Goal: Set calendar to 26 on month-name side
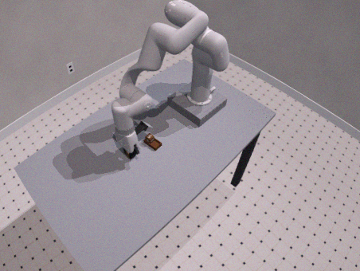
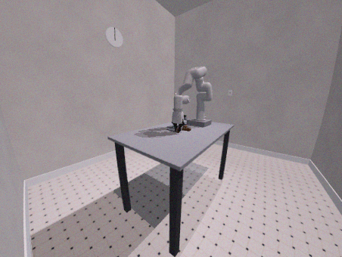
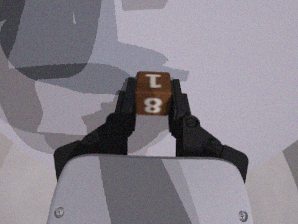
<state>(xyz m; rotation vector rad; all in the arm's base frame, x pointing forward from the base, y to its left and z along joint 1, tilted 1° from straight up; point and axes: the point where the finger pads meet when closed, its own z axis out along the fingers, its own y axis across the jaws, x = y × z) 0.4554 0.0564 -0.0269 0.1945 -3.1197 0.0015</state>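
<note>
Right now my hand is 20 mm above the brown cube. Also, from my hand: brown wooden tray 120 mm behind, 10 mm to the left, 20 mm below.
</note>
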